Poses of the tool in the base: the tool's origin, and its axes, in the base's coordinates. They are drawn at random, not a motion.
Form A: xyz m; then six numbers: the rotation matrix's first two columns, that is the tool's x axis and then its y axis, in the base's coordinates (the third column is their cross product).
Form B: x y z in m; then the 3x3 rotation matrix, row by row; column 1 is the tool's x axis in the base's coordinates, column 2 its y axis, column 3 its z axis. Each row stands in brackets. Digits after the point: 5 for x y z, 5 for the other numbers.
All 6 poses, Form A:
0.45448 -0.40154 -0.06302 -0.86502 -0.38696 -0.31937 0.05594 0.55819 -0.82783
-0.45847 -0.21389 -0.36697 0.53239 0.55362 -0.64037 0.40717 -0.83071 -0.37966
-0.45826 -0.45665 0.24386 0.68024 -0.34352 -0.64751 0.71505 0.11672 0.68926
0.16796 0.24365 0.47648 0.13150 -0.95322 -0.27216 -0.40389 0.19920 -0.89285
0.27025 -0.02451 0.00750 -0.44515 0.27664 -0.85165 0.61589 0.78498 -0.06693
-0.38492 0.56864 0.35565 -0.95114 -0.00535 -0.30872 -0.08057 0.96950 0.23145
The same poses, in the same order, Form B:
[0.45448 -0.40154 -0.06302], [[-0.86502 0.05594 0.49861], [-0.38696 0.55819 -0.73396], [-0.31937 -0.82783 -0.46120]]
[-0.45847 -0.21389 -0.36697], [[0.53239 0.40717 -0.74215], [0.55362 -0.83071 -0.05861], [-0.64037 -0.37966 -0.66768]]
[-0.45826 -0.45665 0.24386], [[0.68024 0.71505 -0.16120], [-0.34352 0.11672 -0.93186], [-0.64751 0.68926 0.32503]]
[0.16796 0.24365 0.47648], [[0.13150 -0.40389 0.90530], [-0.95322 0.19920 0.22733], [-0.27216 -0.89285 -0.35880]]
[0.27025 -0.02451 0.00750], [[-0.44515 0.61589 0.65001], [0.27664 0.78498 -0.55432], [-0.85165 -0.06693 -0.51981]]
[-0.38492 0.56864 0.35565], [[-0.95114 -0.08057 0.29807], [-0.00535 0.96950 0.24501], [-0.30872 0.23145 -0.92256]]

